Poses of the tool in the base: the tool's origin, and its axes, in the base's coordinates. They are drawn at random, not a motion.
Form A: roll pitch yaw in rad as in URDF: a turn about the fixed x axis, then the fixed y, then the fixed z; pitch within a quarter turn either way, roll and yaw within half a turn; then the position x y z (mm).
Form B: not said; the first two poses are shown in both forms.
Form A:
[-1.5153 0.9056 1.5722 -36 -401 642]
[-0.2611 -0.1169 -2.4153 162 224 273]
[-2.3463 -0.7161 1.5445 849 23 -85]
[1.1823 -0.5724 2.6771 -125 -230 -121]
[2.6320 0.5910 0.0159 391 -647 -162]
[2.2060 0.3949 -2.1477 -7 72 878]
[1.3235 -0.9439 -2.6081 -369 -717 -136]
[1.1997 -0.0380 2.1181 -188 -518 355]
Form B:
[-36 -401 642 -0.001 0.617 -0.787 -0.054 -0.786 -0.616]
[162 224 273 -0.743 -0.660 0.117 0.619 -0.742 -0.256]
[849 23 -85 0.020 0.754 0.656 0.712 0.450 -0.539]
[-125 -230 -121 -0.752 0.377 0.542 0.278 -0.563 0.778]
[391 -647 -162 0.830 0.013 -0.557 0.286 -0.869 0.405]
[-7 72 878 -0.503 -0.774 -0.385 -0.666 0.064 0.743]
[-369 -717 -136 -0.505 -0.298 0.810 0.801 0.189 0.569]
[-188 -518 355 -0.520 0.853 0.038 -0.291 -0.219 0.931]

